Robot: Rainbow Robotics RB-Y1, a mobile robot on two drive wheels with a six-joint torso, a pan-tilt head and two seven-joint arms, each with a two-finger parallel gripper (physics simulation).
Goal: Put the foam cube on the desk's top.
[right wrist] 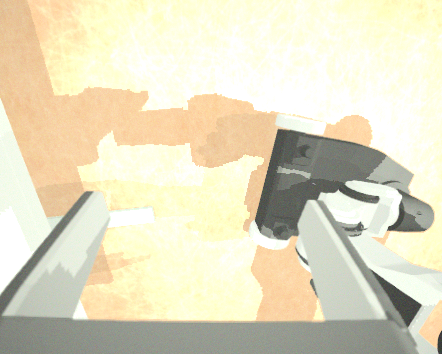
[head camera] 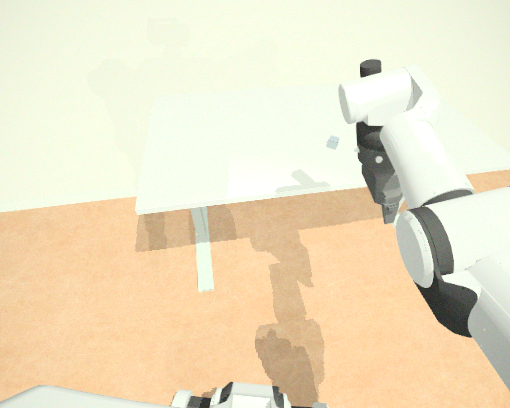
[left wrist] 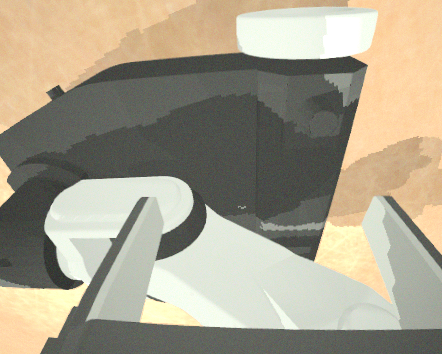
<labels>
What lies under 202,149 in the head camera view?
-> A white desk.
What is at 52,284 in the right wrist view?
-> The right gripper.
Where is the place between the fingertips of the left gripper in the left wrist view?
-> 261,210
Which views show the right gripper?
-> The right wrist view and the head camera view only.
</labels>
